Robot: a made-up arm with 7 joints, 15 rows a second.
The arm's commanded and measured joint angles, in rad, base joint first. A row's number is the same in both.
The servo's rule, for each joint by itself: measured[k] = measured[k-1] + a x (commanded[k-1-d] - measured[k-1]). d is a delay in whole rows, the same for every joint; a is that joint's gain. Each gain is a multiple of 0.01, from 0.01 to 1. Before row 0 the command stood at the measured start. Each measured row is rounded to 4 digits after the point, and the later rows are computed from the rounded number. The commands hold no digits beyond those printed.
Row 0, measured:
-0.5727, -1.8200, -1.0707, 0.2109, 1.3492, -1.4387, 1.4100
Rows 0 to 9, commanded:
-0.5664, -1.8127, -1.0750, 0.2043, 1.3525, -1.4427, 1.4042
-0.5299, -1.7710, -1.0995, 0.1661, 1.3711, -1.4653, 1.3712
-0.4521, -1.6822, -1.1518, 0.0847, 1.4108, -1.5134, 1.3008
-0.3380, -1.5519, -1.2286, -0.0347, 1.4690, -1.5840, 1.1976
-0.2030, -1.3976, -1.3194, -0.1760, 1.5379, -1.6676, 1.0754
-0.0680, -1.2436, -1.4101, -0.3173, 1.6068, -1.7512, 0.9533
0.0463, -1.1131, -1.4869, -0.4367, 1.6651, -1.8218, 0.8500
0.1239, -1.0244, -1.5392, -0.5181, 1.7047, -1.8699, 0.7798
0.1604, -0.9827, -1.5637, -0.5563, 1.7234, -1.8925, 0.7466
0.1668, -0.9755, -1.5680, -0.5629, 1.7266, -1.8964, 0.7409
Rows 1 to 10, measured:
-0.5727, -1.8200, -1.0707, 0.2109, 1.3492, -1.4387, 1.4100
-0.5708, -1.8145, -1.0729, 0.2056, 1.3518, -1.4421, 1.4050
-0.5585, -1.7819, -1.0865, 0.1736, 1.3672, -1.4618, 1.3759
-0.5266, -1.7071, -1.1198, 0.1016, 1.4021, -1.5057, 1.3113
-0.4700, -1.5907, -1.1753, -0.0088, 1.4556, -1.5723, 1.2135
-0.3899, -1.4459, -1.2488, -0.1442, 1.5214, -1.6533, 1.0947
-0.2933, -1.2942, -1.3311, -0.2844, 1.5897, -1.7365, 0.9731
-0.1914, -1.1584, -1.4106, -0.4078, 1.6500, -1.8090, 0.8672
-0.0968, -1.0579, -1.4762, -0.4971, 1.6938, -1.8608, 0.7920
-0.0196, -1.0015, -1.5208, -0.5451, 1.7175, -1.8877, 0.7530
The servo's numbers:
d 1
a 0.30 0.75 0.51 0.81 0.80 0.85 0.86

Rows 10 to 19, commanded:
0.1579, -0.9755, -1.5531, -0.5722, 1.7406, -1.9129, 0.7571
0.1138, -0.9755, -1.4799, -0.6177, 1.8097, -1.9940, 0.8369
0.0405, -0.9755, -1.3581, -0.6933, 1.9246, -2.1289, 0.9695
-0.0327, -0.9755, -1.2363, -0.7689, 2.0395, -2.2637, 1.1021
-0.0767, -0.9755, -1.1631, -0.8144, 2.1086, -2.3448, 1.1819
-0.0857, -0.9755, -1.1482, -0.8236, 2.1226, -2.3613, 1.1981
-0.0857, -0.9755, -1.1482, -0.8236, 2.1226, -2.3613, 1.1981
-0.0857, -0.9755, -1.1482, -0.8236, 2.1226, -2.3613, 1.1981
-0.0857, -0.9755, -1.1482, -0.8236, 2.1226, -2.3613, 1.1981
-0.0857, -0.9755, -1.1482, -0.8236, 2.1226, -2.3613, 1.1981
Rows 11 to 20, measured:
0.0363, -0.9820, -1.5449, -0.5595, 1.7248, -1.8951, 0.7426
0.0728, -0.9771, -1.5491, -0.5698, 1.7374, -1.9102, 0.7551
0.0851, -0.9759, -1.5138, -0.6086, 1.7952, -1.9814, 0.8254
0.0717, -0.9756, -1.4344, -0.6772, 1.8987, -2.1068, 0.9493
0.0404, -0.9755, -1.3334, -0.7515, 2.0113, -2.2402, 1.0807
0.0053, -0.9755, -1.2465, -0.8024, 2.0891, -2.3291, 1.1677
-0.0220, -0.9755, -1.1964, -0.8196, 2.1159, -2.3565, 1.1938
-0.0411, -0.9755, -1.1718, -0.8228, 2.1213, -2.3606, 1.1975
-0.0545, -0.9755, -1.1598, -0.8234, 2.1223, -2.3612, 1.1980
-0.0639, -0.9755, -1.1539, -0.8236, 2.1225, -2.3613, 1.1981

